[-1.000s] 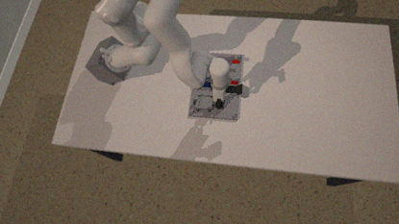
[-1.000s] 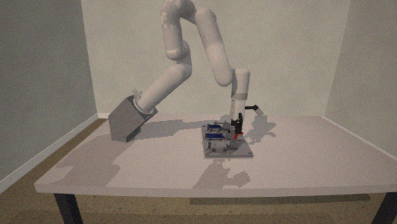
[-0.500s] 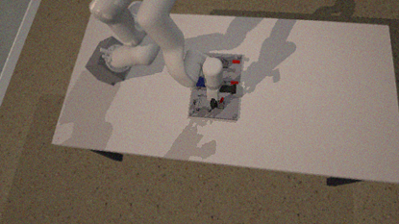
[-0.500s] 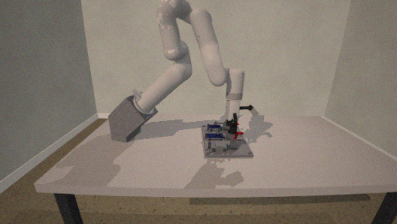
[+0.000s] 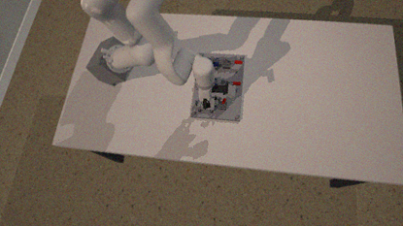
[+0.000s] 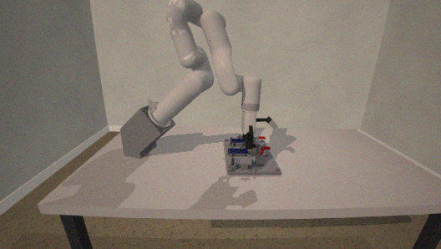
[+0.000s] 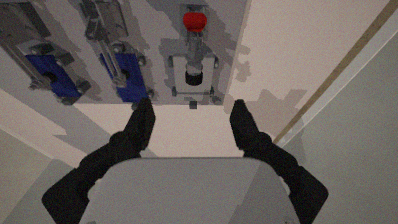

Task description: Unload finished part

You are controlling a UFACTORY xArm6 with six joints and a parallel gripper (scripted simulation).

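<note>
My gripper is now 100 mm above the grey finished part, 30 mm past it and 10 mm to the right of it. From my hand the other things lie so: grey fixture plate 120 mm below, 100 mm to the left, 50 mm ahead.
</note>
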